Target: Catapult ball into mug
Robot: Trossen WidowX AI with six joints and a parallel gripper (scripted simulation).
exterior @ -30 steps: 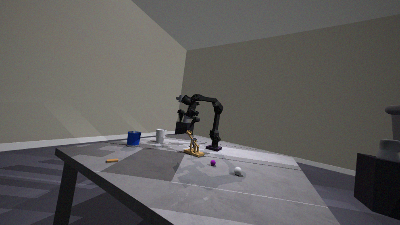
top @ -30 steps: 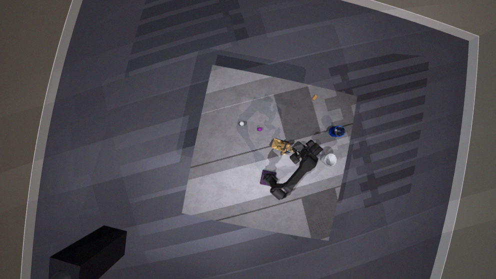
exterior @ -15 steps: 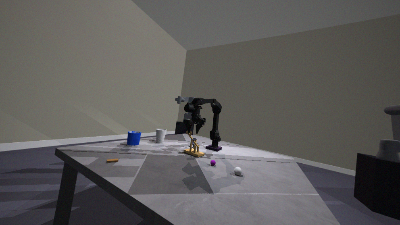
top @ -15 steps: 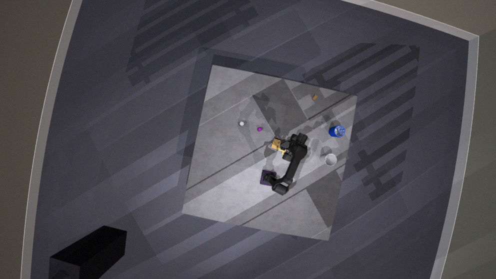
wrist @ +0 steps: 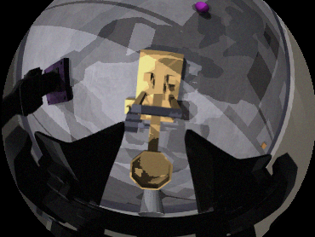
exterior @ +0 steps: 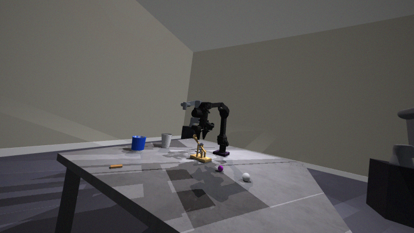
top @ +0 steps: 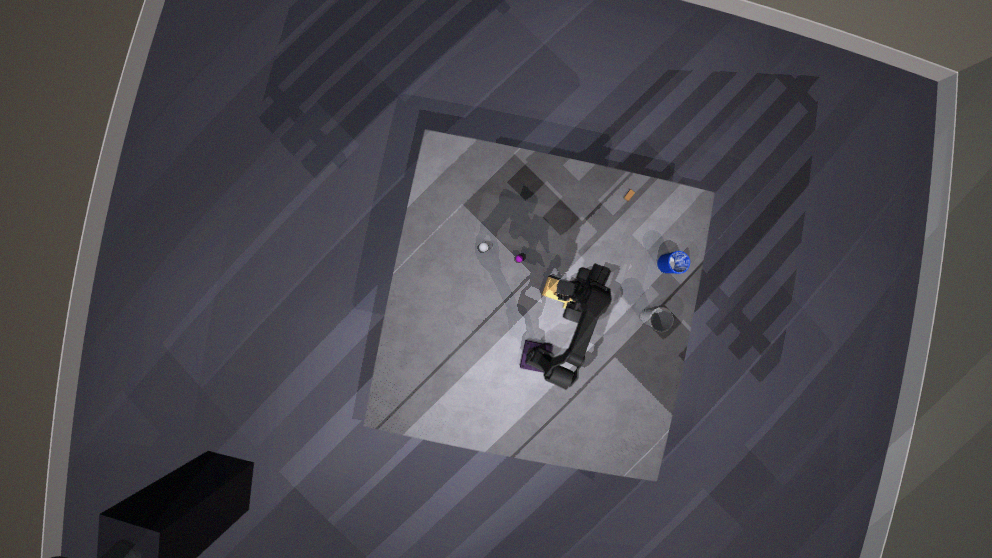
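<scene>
Now: gripper tip 7 cm above the wooden catapult, 2 cm past it and 1 cm to the left of it. From my gripper tip the other things lie so: purple ball: 21 cm to the left, 12 cm below, 11 cm ahead; then white ball: 37 cm to the left, 13 cm ahead, 12 cm below; then white cup: 37 cm to the right, 11 cm below, 4 cm behind.
</scene>
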